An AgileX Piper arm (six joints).
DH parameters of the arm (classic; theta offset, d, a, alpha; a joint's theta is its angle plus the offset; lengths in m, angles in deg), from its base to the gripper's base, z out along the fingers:
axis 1: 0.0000 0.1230 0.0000 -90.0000
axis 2: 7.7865 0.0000 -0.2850 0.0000
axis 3: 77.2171 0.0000 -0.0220 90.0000
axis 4: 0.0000 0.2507 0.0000 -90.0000
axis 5: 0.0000 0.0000 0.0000 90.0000
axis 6: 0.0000 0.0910 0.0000 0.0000
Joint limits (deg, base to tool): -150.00..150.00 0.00..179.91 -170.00..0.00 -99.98..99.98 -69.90..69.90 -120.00..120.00
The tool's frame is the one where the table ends.
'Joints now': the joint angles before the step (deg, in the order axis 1, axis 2, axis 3, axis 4, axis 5, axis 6). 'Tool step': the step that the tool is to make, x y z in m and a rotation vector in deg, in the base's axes. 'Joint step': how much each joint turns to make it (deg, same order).
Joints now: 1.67, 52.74, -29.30, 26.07, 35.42, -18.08
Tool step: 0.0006, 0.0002, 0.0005, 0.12, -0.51, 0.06
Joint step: 0.00, 0.01, 0.01, 0.53, -0.43, -0.55
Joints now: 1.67, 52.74, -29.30, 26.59, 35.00, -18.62
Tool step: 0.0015, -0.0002, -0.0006, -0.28, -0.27, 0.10
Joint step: 0.00, 0.37, 0.01, 0.12, -0.58, -0.52
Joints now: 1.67, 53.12, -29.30, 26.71, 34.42, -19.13
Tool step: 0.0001, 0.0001, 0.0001, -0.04, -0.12, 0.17
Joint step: -0.01, 0.01, 0.00, 0.19, -0.04, -0.35
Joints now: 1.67, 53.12, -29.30, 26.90, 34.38, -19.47
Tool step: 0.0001, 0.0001, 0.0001, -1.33, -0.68, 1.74
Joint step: -0.01, 0.01, -0.01, 0.18, -0.02, -2.45
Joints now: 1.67, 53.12, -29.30, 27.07, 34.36, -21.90
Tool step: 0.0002, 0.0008, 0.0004, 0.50, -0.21, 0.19
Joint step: 0.01, 0.01, 0.00, 0.99, -0.06, -0.71
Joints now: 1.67, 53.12, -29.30, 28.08, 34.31, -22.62
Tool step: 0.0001, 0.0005, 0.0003, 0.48, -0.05, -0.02
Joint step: -0.02, 0.01, -0.01, 0.70, 0.02, -0.30
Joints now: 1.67, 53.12, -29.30, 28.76, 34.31, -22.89
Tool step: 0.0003, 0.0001, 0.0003, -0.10, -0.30, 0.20
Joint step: 0.01, 0.01, -0.02, 0.23, -0.18, -0.47
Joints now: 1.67, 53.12, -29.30, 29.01, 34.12, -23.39
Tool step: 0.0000, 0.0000, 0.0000, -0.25, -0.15, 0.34
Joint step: -0.02, 0.00, 0.01, 0.09, 0.00, -0.54
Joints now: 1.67, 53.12, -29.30, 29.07, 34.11, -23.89
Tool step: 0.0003, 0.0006, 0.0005, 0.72, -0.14, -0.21
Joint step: -0.02, 0.01, -0.01, 0.92, -0.12, -0.21
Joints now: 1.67, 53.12, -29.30, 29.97, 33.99, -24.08
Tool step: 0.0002, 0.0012, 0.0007, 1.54, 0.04, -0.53
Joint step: -0.02, 0.00, 0.00, 1.65, 0.01, -0.03
